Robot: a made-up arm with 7 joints.
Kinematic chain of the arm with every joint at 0, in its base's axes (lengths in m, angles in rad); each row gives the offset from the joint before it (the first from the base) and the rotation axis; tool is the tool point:
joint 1: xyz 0 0 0 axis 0 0.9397 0.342
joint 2: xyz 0 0 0 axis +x
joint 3: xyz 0 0 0 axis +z
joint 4: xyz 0.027 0 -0.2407 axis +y
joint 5: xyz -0.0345 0 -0.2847 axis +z
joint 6: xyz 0 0 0 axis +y
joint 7: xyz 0 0 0 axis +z
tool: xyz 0 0 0
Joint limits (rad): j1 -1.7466..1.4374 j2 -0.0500..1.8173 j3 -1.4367..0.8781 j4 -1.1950..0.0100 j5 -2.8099..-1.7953 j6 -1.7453..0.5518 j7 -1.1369..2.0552
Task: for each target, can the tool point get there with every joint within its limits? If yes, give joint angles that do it. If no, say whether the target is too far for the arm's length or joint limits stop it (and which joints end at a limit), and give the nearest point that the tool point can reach.
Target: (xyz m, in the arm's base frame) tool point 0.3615 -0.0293 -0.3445
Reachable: yes | joints -0.3666 0.0986 -0.1593 -0.8970 -2.5631 0.2604 0.5068
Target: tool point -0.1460 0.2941 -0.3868
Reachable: yes | joints 0.7481 0.6394 0.0583 -0.8083 -1.9805 0.1729 -0.8016
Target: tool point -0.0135 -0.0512 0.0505
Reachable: no: joint limits stop it (at a limit: joint 1, joint 2, joint 4) | nearest point 0.2546 -0.3393 0.2008 | short by 0.421 m
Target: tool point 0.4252 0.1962 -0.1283
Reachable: yes | joints -0.7894 1.1061 -0.8674 -1.0512 -1.9617 -0.4858 1.7421
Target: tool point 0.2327 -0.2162 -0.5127
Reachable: no: too far | nearest point 0.2049 -0.1794 -0.4474 | short by 0.080 m
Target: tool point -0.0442 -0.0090 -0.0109
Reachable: no: joint limits stop it (at a limit: joint 1, joint 3, joint 4) | nearest point -0.4424 -0.0823 -0.1332 | short by 0.423 m
